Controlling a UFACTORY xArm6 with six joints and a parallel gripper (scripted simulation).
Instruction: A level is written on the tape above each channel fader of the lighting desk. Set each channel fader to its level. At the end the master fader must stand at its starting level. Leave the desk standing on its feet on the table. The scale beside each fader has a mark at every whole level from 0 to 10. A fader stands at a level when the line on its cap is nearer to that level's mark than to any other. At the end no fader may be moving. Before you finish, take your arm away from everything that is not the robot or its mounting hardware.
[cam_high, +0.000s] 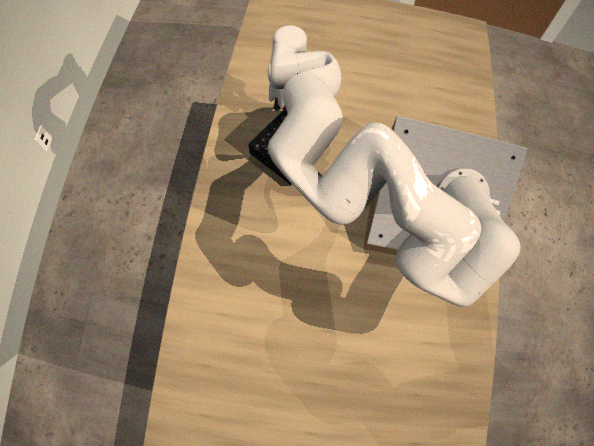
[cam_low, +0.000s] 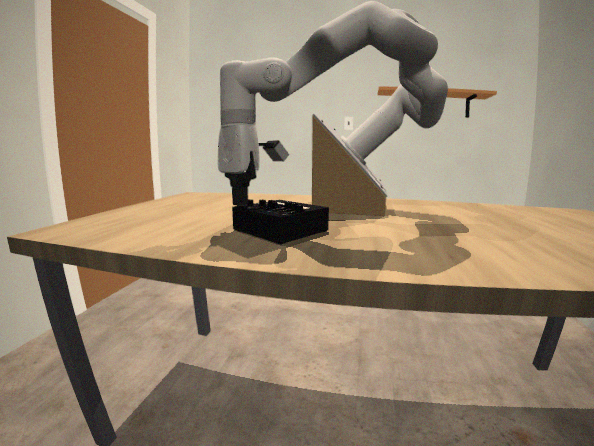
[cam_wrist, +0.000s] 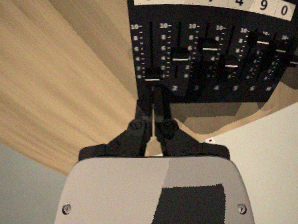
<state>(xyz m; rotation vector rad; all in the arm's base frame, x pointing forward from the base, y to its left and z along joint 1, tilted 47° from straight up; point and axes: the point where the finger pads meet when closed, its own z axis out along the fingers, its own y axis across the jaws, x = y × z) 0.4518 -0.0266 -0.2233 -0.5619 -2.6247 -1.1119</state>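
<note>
Right now my hand is 10 mm past the channel 4 fader cap, 80 mm to the right of it and 10 mm above it. The rest, counted from my hand: channel 6 fader cap 120 mm to the left, 10 mm below; master fader cap 10 mm ahead, 140 mm to the left, 10 mm below.
</note>
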